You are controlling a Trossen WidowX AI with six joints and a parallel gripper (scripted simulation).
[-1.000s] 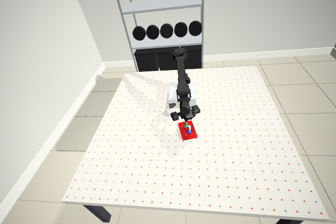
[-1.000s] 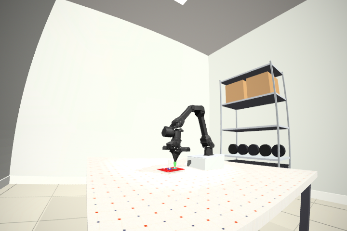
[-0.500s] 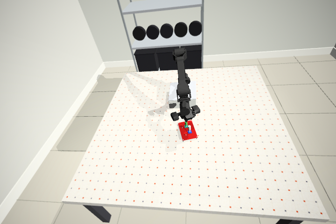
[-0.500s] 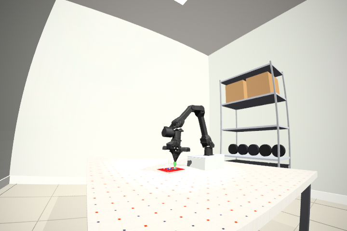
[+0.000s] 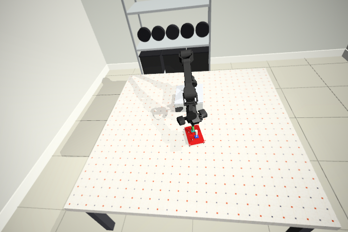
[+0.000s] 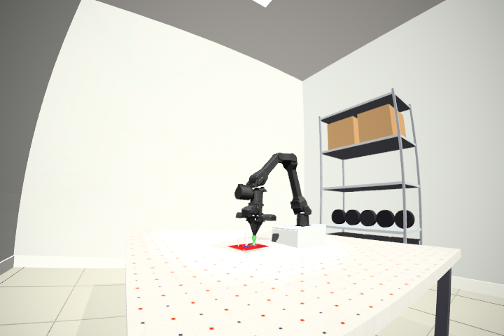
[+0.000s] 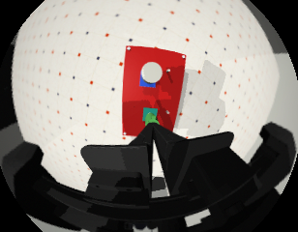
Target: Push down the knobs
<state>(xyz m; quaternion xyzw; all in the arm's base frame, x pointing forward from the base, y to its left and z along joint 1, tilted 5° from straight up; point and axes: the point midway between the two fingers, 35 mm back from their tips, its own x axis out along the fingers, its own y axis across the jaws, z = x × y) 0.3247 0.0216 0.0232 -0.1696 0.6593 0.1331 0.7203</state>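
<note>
Now: the green knob 1 cm below my gripper tip. The rest, counted from my gripper tip: pale knob (5 cm ahead, 2 cm to the left).
</note>
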